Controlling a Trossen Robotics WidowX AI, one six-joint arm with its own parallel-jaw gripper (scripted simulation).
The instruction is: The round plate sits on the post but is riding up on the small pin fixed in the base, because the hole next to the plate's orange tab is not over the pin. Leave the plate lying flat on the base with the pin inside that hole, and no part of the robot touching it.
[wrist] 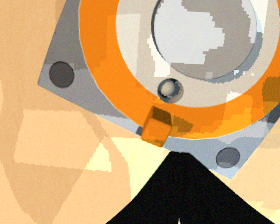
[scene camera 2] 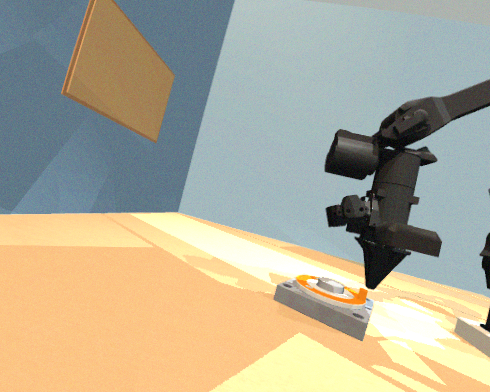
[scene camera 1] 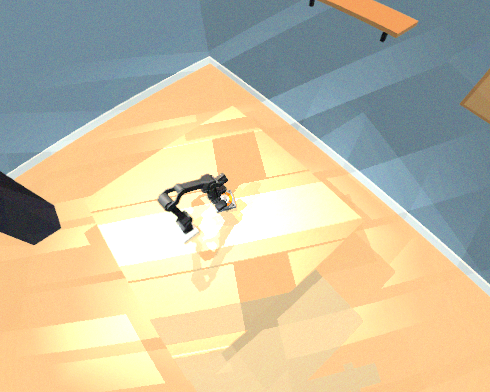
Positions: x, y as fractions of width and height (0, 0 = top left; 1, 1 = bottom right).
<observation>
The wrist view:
my gripper: 0.63, 0.72
grey square base: 0.71, 0.21
</observation>
